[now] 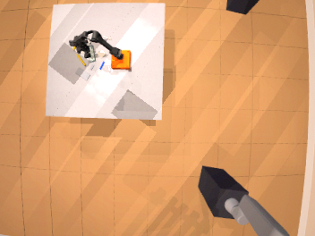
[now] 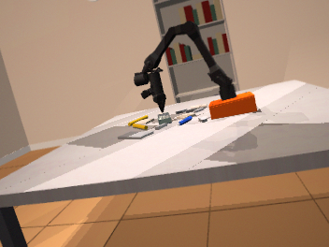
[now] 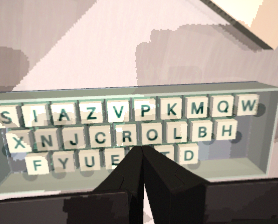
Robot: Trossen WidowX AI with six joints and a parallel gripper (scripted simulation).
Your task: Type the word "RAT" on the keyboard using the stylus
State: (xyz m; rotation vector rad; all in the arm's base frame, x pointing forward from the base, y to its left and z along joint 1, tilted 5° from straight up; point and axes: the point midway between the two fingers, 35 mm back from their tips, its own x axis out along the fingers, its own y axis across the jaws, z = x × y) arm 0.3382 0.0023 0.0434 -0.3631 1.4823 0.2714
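Now: the R key 3 cm below my gripper tip and 1 cm to the left of it. Also, from my gripper tip: white block (13 cm ahead, 4 cm below, 3 cm to the right); then grey block (17 cm to the right, 4 cm below, 4 cm behind); then blue stylus (14 cm to the left, 14 cm behind, 4 cm below).
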